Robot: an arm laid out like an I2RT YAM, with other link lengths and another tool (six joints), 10 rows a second.
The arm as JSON. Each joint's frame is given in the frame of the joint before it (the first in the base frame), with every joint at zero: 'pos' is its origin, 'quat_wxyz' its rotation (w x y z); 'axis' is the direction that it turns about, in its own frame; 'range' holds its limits. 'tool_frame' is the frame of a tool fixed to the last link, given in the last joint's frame.
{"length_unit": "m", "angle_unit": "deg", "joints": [
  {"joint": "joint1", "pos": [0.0, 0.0, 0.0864], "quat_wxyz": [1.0, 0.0, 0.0, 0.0], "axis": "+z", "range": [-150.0, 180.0]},
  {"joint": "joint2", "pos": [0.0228, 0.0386, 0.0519], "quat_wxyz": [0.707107, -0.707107, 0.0, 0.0], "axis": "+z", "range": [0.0, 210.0]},
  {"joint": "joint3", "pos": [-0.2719, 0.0, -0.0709], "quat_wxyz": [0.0, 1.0, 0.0, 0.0], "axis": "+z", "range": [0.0, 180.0]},
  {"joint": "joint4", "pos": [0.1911, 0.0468, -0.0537], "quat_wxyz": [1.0, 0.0, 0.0, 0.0], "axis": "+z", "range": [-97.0, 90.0]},
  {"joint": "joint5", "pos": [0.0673, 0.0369, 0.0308], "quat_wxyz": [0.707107, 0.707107, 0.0, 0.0], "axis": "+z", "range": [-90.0, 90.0]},
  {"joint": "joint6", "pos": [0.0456, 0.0, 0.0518], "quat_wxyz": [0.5, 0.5, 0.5, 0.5], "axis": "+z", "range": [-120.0, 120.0]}
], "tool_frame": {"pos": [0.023, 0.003, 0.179], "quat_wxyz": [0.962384, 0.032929, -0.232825, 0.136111]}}
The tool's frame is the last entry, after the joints.
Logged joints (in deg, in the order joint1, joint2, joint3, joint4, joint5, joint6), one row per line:
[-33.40, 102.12, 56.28, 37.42, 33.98, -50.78]
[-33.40, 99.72, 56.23, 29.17, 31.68, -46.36]
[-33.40, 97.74, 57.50, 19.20, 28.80, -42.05]
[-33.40, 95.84, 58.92, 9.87, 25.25, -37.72]
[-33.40, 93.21, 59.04, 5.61, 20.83, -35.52]
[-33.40, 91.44, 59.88, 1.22, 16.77, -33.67]
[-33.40, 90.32, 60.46, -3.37, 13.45, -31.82]
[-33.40, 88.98, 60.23, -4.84, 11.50, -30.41]
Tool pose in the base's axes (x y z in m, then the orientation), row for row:
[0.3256, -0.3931, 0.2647, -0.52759, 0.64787, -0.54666, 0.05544]
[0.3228, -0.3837, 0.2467, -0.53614, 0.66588, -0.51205, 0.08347]
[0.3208, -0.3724, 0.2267, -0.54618, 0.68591, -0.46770, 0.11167]
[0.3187, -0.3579, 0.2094, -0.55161, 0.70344, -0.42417, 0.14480]
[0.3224, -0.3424, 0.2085, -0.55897, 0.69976, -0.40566, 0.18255]
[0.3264, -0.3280, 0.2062, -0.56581, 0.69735, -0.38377, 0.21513]
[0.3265, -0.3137, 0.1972, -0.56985, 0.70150, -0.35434, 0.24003]
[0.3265, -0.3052, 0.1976, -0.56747, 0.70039, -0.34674, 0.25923]
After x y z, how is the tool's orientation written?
As a quaternion, x y z w.
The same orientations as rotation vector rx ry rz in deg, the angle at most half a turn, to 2 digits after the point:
[-91.75, 112.67, -95.07]
[-91.69, 113.88, -87.57]
[-91.88, 115.39, -78.68]
[-91.06, 116.13, -70.03]
[-90.37, 113.14, -65.59]
[-89.89, 110.79, -60.97]
[-89.36, 110.00, -55.56]
[-88.10, 108.74, -53.83]

